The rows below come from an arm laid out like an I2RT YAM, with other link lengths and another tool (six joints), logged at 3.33 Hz.
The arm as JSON. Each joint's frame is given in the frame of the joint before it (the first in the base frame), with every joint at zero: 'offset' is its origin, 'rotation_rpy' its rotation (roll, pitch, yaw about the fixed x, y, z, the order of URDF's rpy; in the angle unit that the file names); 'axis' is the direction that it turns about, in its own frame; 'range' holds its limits. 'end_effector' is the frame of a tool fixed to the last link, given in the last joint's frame.
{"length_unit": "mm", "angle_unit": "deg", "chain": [
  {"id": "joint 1", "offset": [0.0, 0.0, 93.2], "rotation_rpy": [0.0, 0.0, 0.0], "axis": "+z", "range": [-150.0, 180.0]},
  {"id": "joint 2", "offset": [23.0, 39.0, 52.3], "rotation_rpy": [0.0, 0.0, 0.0], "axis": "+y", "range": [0.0, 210.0]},
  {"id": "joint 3", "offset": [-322.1, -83.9, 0.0], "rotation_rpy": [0.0, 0.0, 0.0], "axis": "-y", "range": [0.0, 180.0]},
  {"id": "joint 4", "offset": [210.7, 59.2, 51.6], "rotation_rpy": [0.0, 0.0, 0.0], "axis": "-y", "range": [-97.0, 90.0]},
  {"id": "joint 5", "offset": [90.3, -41.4, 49.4], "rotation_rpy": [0.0, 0.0, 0.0], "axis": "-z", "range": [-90.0, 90.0]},
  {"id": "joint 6", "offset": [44.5, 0.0, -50.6], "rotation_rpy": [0.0, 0.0, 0.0], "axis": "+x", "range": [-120.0, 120.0]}
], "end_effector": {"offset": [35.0, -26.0, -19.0], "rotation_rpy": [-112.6, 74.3, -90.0]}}
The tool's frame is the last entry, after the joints.
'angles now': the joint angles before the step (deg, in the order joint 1, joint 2, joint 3, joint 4, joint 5, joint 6). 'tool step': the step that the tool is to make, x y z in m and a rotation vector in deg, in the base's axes. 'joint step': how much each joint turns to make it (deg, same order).
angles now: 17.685 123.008 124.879 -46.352 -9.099 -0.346
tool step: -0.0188 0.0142 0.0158 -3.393 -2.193 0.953
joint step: 2.925 -3.299 -2.369 -0.149 4.147 -1.458
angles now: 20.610 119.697 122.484 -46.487 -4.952 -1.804
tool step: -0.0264 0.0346 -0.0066 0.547 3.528 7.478
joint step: 4.330 -1.916 -3.394 -1.671 -3.544 -0.928
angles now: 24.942 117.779 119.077 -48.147 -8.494 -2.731
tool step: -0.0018 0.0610 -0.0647 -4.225 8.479 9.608
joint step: 5.983 8.852 2.798 -3.874 -2.435 -2.748
